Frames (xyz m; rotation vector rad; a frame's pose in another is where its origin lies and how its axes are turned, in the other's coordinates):
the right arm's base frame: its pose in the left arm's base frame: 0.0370 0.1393 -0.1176 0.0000 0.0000 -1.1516
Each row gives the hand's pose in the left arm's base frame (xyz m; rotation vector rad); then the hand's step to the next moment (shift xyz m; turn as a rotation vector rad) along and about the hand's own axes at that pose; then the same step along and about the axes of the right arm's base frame.
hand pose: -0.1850 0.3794 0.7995 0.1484 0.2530 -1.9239
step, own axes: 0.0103 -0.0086 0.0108 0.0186 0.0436 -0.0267
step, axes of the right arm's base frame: 0.0036 -0.0142 0.0091 0.0367 0.0204 -0.0346
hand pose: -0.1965 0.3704 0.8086 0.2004 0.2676 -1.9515
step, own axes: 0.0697 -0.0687 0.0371 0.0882 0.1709 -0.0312
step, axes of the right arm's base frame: 0.0055 -0.1018 0.0237 0.1721 0.0596 -0.0691
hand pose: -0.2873 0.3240 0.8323 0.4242 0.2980 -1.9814
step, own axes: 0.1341 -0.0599 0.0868 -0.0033 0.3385 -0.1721
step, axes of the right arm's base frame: 0.0579 -0.1588 0.0234 0.2052 0.2755 -0.1619
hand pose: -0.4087 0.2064 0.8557 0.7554 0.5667 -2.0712
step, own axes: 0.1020 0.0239 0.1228 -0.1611 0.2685 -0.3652
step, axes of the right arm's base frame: 0.1073 -0.1197 0.0150 0.0103 0.4446 -0.1833
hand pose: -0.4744 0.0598 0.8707 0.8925 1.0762 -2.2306
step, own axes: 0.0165 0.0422 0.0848 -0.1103 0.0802 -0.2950
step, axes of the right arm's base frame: 0.0824 -0.0490 0.0074 -0.1016 0.2932 -0.0966
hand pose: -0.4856 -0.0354 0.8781 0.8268 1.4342 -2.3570
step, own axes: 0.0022 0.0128 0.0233 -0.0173 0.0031 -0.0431
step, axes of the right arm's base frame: 0.0228 -0.0137 -0.0024 -0.0199 0.0415 -0.0071
